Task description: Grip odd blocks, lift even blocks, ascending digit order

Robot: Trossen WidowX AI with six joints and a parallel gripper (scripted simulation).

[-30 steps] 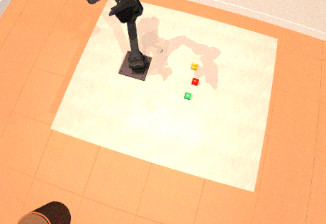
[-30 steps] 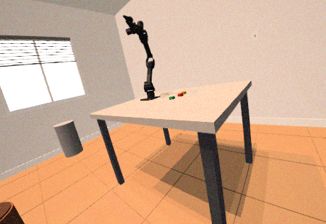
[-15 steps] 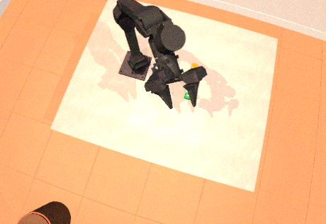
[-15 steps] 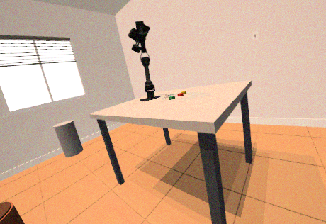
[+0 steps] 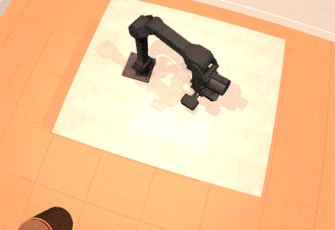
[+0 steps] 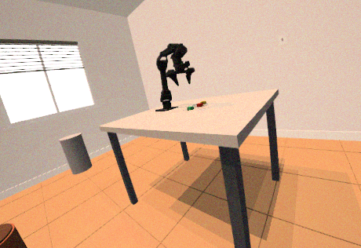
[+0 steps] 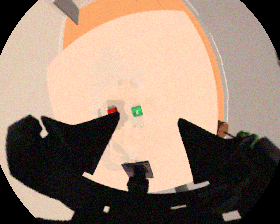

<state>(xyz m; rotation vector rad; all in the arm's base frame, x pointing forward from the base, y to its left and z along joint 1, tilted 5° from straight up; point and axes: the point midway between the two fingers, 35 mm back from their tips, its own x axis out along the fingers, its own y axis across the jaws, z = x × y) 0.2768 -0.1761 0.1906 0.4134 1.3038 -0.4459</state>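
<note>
My gripper tip is now 20 mm short of the yellow block, 210 mm to the right of it and 160 mm above it. Round my gripper tip: red block: 30 mm ahead, 120 mm to the left, 160 mm below; then green block: 10 mm behind, 40 mm to the left, 160 mm below.
</note>
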